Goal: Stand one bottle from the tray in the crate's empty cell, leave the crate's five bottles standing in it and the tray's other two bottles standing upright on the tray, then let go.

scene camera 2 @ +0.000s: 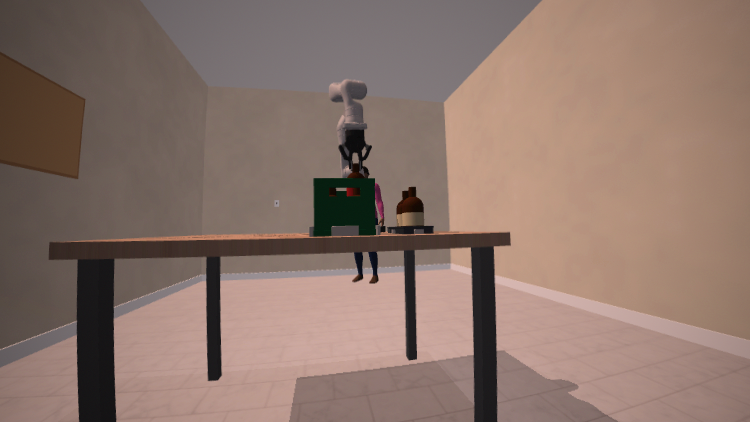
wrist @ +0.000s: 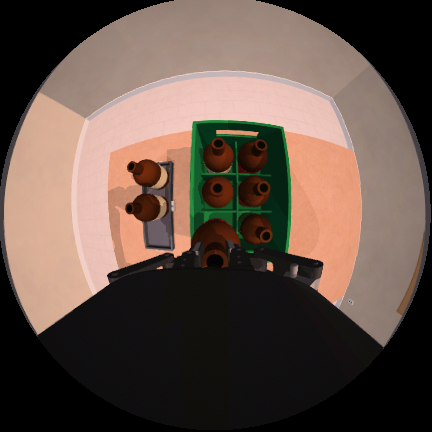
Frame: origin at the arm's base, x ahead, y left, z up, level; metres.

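Where they show: gripper, between the fingertips: [scene camera 2: 355, 170] [wrist: 214, 248].
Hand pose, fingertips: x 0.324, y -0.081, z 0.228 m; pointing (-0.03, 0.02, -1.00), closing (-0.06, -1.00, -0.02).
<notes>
After its pixels a point has its place.
My gripper [scene camera 2: 356, 164] @(x 0.324, y -0.081, z 0.228 m) [wrist: 214, 248] @(x 0.324, y -0.081, z 0.228 m) is shut on the neck of a brown bottle with a red label [scene camera 2: 355, 175] @(x 0.349, y -0.087, z 0.204 m) [wrist: 216, 234] @(x 0.339, y -0.085, z 0.216 m). The bottle is upright, partly inside the green crate [scene camera 2: 343, 214] @(x 0.532, y -0.162, z 0.045 m) [wrist: 192, 175] @(x 0.431, y -0.055, z 0.156 m), at the near left cell in the wrist view. Its shoulder shows above the rim and its label through the handle hole; its base is hidden. Five brown bottles [wrist: 218, 156] @(x 0.476, y -0.107, z 0.108 m) [wrist: 253, 157] @(x 0.467, y -0.183, z 0.107 m) [wrist: 217, 193] @(x 0.395, y -0.094, z 0.143 m) [wrist: 254, 192] @(x 0.390, y -0.168, z 0.118 m) [wrist: 255, 229] @(x 0.314, y -0.163, z 0.112 m) stand in the other cells. Two cream-labelled bottles [scene camera 2: 413, 205] @(x 0.521, y 0.072, z 0.074 m) [wrist: 148, 173] @(x 0.473, y 0.062, z 0.097 m) [wrist: 147, 207] @(x 0.392, y 0.072, z 0.098 m) stand upright on the dark tray [scene camera 2: 410, 229] @(x 0.531, y 0.055, z -0.005 m) [wrist: 159, 232] @(x 0.313, y 0.107, z -0.014 m).
The crate and tray stand apart on the wooden table [scene camera 2: 262, 242] @(x 0.616, y -0.378, z -0.029 m) [wrist: 322, 200] @(x 0.344, y -0.495, z -0.020 m). In the wrist view the tray is left of the crate. A person in a pink top [scene camera 2: 379, 202] stands behind the table, partly hidden by the crate.
</notes>
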